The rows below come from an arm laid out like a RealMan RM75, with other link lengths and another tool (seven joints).
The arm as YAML. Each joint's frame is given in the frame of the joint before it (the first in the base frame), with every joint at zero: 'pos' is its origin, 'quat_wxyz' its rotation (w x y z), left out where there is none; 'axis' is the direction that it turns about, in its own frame. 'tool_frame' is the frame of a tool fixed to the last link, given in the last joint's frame.
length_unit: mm
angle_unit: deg
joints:
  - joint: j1
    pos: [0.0, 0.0, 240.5]
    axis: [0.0, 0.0, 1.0]
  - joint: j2
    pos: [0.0, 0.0, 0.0]
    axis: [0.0, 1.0, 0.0]
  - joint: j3
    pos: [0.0, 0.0, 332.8]
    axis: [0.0, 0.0, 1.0]
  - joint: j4
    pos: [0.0, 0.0, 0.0]
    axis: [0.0, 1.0, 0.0]
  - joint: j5
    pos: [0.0, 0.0, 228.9]
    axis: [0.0, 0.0, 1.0]
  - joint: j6
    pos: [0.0, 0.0, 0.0]
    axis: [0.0, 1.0, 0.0]
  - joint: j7
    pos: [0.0, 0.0, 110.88]
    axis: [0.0, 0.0, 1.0]
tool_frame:
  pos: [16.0, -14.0, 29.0]
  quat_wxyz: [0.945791, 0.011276, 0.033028, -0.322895]
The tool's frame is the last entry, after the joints.
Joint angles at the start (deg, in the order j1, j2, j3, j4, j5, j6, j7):
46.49, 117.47, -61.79, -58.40, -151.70, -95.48, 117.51
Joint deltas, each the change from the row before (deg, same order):
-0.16, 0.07, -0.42, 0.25, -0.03, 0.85, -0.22
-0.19, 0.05, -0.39, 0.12, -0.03, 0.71, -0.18
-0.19, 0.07, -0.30, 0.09, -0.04, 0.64, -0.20
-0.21, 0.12, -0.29, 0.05, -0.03, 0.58, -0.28
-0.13, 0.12, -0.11, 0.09, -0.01, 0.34, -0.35
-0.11, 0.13, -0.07, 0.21, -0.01, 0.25, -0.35
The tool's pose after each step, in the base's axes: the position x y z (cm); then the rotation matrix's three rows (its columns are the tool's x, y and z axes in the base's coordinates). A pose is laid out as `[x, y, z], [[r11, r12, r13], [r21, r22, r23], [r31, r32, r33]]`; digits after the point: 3 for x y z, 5 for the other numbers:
[25.662, 45.375, -0.841], [[0.85855, 0.22629, 0.46008], [0.21855, -0.97325, 0.07087], [0.46381, 0.03970, -0.88504]]
[25.794, 45.409, -0.979], [[0.85543, 0.23199, 0.46305], [0.22182, -0.97203, 0.07719], [0.46801, 0.03668, -0.88296]]
[25.920, 45.430, -1.107], [[0.85284, 0.23726, 0.46515], [0.22477, -0.97086, 0.08310], [0.47131, 0.03368, -0.88132]]
[26.031, 45.421, -1.270], [[0.85034, 0.24354, 0.46648], [0.22933, -0.96936, 0.08803], [0.47363, 0.03213, -0.88014]]
[26.108, 45.396, -1.415], [[0.84906, 0.24873, 0.46608], [0.23423, -0.96802, 0.08991], [0.47353, 0.03283, -0.88016]]
[26.211, 45.334, -1.593], [[0.84854, 0.25174, 0.46541], [0.23832, -0.96713, 0.08861], [0.47242, 0.03573, -0.88065]]

